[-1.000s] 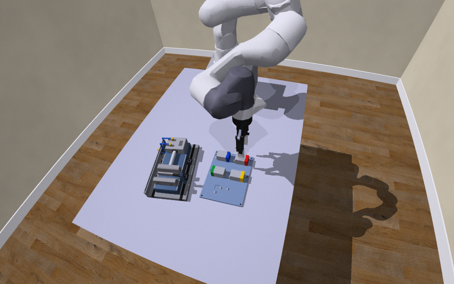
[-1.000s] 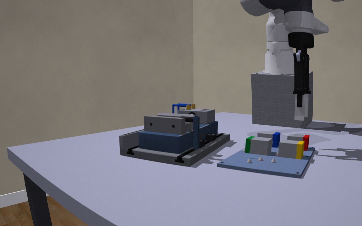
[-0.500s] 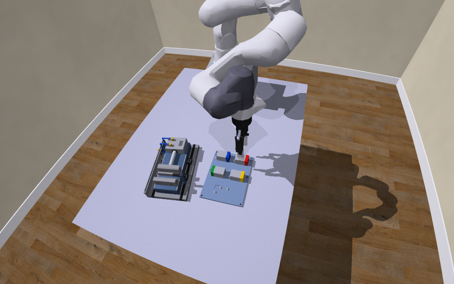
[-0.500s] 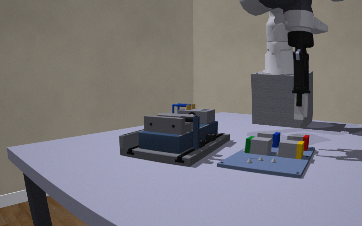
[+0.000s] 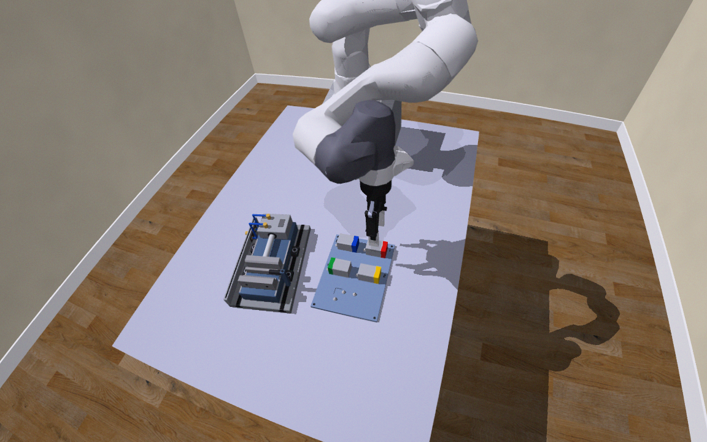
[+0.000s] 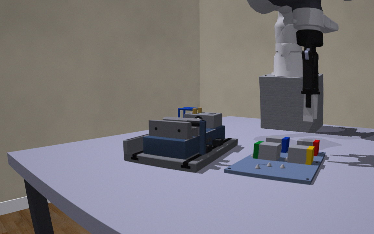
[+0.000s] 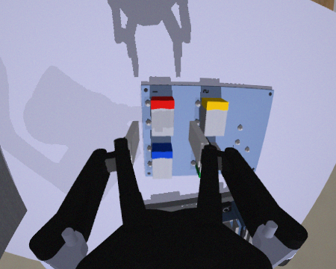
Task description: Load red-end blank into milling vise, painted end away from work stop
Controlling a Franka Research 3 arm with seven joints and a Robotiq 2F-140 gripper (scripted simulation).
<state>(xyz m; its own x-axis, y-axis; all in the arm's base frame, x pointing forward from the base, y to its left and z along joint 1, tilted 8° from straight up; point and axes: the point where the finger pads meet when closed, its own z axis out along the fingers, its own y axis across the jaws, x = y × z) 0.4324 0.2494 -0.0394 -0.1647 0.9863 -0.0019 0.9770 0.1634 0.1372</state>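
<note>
Right now the red-ended blank is 10 cm below my hand. Also, from my hand: yellow-ended blank: 10 cm below, 9 cm ahead, 1 cm to the left; blue infeed plate: 12 cm below, 10 cm ahead, 3 cm to the right; blue-ended blank: 10 cm below, 9 cm to the right, 1 cm ahead.
</note>
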